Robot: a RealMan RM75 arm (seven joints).
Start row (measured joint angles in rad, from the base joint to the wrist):
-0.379 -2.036 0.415 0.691 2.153 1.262 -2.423
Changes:
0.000 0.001 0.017 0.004 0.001 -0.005 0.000
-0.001 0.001 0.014 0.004 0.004 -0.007 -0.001
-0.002 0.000 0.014 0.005 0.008 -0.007 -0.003
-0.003 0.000 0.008 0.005 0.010 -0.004 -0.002
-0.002 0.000 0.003 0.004 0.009 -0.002 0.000
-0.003 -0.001 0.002 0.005 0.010 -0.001 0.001
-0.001 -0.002 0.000 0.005 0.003 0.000 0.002
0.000 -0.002 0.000 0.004 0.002 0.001 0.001
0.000 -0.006 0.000 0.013 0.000 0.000 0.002
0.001 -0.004 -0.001 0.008 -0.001 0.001 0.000
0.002 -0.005 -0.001 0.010 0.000 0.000 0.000
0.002 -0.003 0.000 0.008 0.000 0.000 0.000
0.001 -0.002 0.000 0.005 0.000 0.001 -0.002
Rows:
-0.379 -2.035 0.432 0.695 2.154 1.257 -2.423
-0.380 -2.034 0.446 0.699 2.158 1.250 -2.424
-0.382 -2.034 0.460 0.704 2.166 1.243 -2.427
-0.385 -2.034 0.468 0.709 2.176 1.239 -2.429
-0.387 -2.034 0.471 0.713 2.185 1.237 -2.429
-0.390 -2.035 0.473 0.718 2.195 1.236 -2.428
-0.391 -2.037 0.473 0.723 2.198 1.236 -2.426
-0.391 -2.039 0.473 0.727 2.200 1.237 -2.425
-0.391 -2.045 0.473 0.740 2.200 1.237 -2.423
-0.390 -2.049 0.472 0.748 2.199 1.238 -2.423
-0.388 -2.054 0.471 0.758 2.199 1.238 -2.423
-0.386 -2.057 0.471 0.766 2.199 1.238 -2.423
-0.385 -2.059 0.471 0.771 2.199 1.239 -2.425

